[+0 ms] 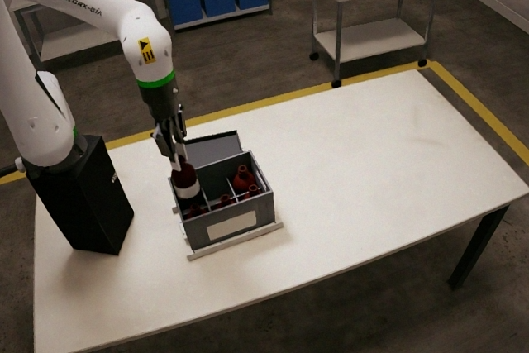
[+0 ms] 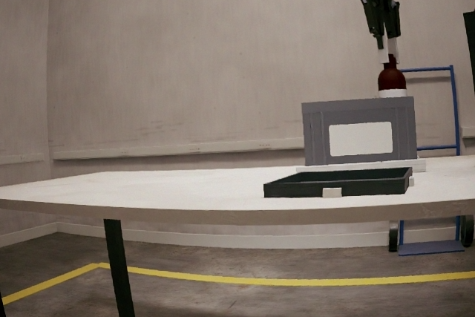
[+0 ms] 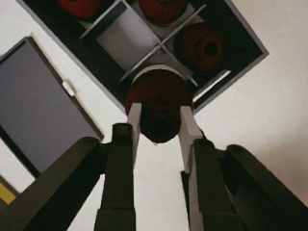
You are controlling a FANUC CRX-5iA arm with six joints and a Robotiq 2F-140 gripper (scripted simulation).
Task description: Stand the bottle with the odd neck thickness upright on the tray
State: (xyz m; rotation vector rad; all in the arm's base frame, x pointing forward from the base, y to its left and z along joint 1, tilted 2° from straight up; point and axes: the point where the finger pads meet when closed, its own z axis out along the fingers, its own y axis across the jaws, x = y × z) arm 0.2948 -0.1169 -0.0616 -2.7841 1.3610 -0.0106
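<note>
Now: the bottle 9 cm below my hand. From my hand the other things lie so: crate 21 cm below, 8 cm ahead, 5 cm to the right; dark tray 28 cm below, 23 cm to the left, 14 cm ahead.
</note>
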